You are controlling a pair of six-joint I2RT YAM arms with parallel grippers.
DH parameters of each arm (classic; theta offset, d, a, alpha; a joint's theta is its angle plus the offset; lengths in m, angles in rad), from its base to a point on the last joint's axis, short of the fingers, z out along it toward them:
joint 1: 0 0.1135 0.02 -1.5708
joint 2: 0 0 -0.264 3.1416
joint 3: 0.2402 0 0.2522 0
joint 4: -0.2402 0 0.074 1.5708
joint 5: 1.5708 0 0 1.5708
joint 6: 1.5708 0.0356 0 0
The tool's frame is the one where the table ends.
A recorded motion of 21 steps. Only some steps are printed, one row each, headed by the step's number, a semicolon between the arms.
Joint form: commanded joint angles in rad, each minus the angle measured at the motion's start. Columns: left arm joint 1, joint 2, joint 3, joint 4, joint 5, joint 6; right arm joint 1, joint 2, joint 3, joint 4, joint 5, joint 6.
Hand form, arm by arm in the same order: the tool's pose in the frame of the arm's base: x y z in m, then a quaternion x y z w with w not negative. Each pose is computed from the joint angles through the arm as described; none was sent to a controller.
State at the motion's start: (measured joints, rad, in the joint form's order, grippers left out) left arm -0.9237 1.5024 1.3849 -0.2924 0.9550 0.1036; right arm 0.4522 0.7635 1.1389 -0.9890 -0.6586 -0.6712
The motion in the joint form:
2: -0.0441 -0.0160 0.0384 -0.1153 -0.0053 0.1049; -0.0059 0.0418 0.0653 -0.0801 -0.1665 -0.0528
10: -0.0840 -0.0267 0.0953 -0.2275 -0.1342 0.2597; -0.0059 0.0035 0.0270 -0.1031 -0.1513 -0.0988
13: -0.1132 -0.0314 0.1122 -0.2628 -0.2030 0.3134; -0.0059 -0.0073 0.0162 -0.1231 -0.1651 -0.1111
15: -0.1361 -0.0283 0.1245 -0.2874 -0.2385 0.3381; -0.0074 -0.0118 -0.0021 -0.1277 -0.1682 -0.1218
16: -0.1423 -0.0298 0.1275 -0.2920 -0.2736 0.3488; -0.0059 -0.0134 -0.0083 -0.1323 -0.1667 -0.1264
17: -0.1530 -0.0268 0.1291 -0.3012 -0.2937 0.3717; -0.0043 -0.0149 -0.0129 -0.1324 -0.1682 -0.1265
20: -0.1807 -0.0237 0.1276 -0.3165 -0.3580 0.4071; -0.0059 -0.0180 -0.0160 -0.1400 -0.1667 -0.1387
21: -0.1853 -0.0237 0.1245 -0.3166 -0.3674 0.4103; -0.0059 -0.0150 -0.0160 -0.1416 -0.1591 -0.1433
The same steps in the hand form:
2: 0.1635 -0.2886 0.3780 0.61949 0.49821 -0.53430 0.28730; 0.0937 0.0738 0.3933 -0.60101 0.59118 0.30232 0.44485
10: 0.1515 -0.2888 0.3890 0.65705 0.48607 -0.47318 0.32882; 0.0864 0.0699 0.3842 -0.61275 0.58724 0.28906 0.44286
13: 0.1436 -0.2907 0.3921 0.67273 0.48140 -0.44451 0.34365; 0.0831 0.0687 0.3808 -0.61638 0.58512 0.29523 0.43653
15: 0.1378 -0.2936 0.3926 0.68245 0.47913 -0.43084 0.34506; 0.0832 0.0687 0.3759 -0.61848 0.58626 0.29671 0.43099
16: 0.1368 -0.2939 0.3933 0.68422 0.48274 -0.41726 0.35314; 0.0829 0.0687 0.3739 -0.61982 0.58712 0.29681 0.42780
17: 0.1345 -0.2957 0.3918 0.69157 0.47930 -0.40719 0.35525; 0.0827 0.0688 0.3728 -0.62025 0.58703 0.29826 0.42629
20: 0.1284 -0.2996 0.3884 0.70389 0.47902 -0.38060 0.36087; 0.0819 0.0682 0.3716 -0.62298 0.58607 0.29584 0.42531
21: 0.1274 -0.3002 0.3872 0.70540 0.47945 -0.37708 0.36104; 0.0827 0.0684 0.3711 -0.62384 0.58775 0.29232 0.42416

